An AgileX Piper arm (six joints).
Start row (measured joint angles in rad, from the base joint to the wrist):
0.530 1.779 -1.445 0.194 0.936 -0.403
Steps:
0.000 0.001 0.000 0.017 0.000 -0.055
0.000 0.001 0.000 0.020 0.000 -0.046
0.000 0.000 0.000 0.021 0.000 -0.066
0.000 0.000 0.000 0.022 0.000 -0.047
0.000 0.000 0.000 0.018 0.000 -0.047
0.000 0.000 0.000 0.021 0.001 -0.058
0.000 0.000 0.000 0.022 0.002 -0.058
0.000 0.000 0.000 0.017 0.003 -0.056
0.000 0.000 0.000 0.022 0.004 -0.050
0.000 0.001 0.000 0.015 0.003 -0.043
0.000 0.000 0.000 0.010 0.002 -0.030
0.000 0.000 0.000 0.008 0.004 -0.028
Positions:
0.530 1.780 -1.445 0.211 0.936 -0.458
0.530 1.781 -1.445 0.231 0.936 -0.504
0.530 1.781 -1.445 0.252 0.936 -0.570
0.530 1.781 -1.445 0.274 0.936 -0.617
0.530 1.781 -1.445 0.292 0.936 -0.664
0.530 1.781 -1.445 0.313 0.937 -0.722
0.530 1.781 -1.445 0.335 0.939 -0.780
0.530 1.781 -1.445 0.352 0.942 -0.836
0.530 1.781 -1.445 0.374 0.946 -0.886
0.530 1.782 -1.445 0.389 0.949 -0.929
0.530 1.782 -1.445 0.399 0.951 -0.959
0.530 1.782 -1.445 0.407 0.955 -0.987

